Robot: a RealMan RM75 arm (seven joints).
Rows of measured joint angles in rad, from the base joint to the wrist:
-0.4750 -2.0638 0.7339 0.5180 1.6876 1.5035 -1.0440
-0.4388 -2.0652 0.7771 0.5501 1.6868 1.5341 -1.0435
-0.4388 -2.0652 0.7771 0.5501 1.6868 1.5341 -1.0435
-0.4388 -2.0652 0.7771 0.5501 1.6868 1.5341 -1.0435
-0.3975 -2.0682 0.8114 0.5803 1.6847 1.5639 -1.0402
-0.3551 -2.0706 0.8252 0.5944 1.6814 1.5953 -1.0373
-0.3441 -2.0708 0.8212 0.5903 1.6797 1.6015 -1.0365
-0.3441 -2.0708 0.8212 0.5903 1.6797 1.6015 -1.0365
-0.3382 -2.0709 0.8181 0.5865 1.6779 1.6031 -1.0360
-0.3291 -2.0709 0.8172 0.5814 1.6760 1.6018 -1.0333
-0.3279 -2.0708 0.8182 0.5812 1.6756 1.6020 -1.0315
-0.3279 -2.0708 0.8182 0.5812 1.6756 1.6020 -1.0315
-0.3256 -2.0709 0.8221 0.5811 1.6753 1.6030 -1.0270
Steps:
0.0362 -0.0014 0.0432 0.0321 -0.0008 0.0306 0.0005
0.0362 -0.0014 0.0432 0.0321 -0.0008 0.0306 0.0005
0.0362 -0.0014 0.0432 0.0321 -0.0008 0.0306 0.0005
0.0775 -0.0044 0.0775 0.0623 -0.0029 0.0604 0.0038
0.1199 -0.0068 0.0913 0.0764 -0.0062 0.0918 0.0067
0.1309 -0.0070 0.0873 0.0723 -0.0079 0.0980 0.0075
0.1309 -0.0070 0.0873 0.0723 -0.0079 0.0980 0.0075
0.1368 -0.0071 0.0842 0.0685 -0.0097 0.0996 0.0080
0.1459 -0.0071 0.0833 0.0634 -0.0116 0.0983 0.0107
0.1471 -0.0070 0.0843 0.0632 -0.0120 0.0985 0.0125
0.1471 -0.0070 0.0843 0.0632 -0.0120 0.0985 0.0125
0.1494 -0.0071 0.0882 0.0631 -0.0123 0.0995 0.0170

